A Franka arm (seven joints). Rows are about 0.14 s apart.
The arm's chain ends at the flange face. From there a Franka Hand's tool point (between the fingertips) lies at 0.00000 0.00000 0.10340 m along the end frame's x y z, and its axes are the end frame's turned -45 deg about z.
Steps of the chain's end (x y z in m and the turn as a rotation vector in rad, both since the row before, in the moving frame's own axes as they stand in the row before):
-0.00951 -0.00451 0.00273 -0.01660 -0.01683 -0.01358
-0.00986 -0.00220 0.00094 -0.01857 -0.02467 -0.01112
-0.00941 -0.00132 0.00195 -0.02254 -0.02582 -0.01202
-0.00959 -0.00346 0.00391 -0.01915 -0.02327 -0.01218
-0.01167 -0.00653 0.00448 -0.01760 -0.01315 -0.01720
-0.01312 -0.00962 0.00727 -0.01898 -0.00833 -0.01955
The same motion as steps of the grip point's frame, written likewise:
-0.00598 -0.00991 0.00270 0.00016 -0.02364 -0.01358
-0.00858 -0.00896 0.00089 0.00431 -0.03058 -0.01112
-0.00926 -0.00781 0.00189 0.00232 -0.03420 -0.01202
-0.00744 -0.00951 0.00386 0.00291 -0.03000 -0.01218
-0.00588 -0.01252 0.00446 -0.00315 -0.02174 -0.01720
-0.00446 -0.01528 0.00725 -0.00753 -0.01931 -0.01955

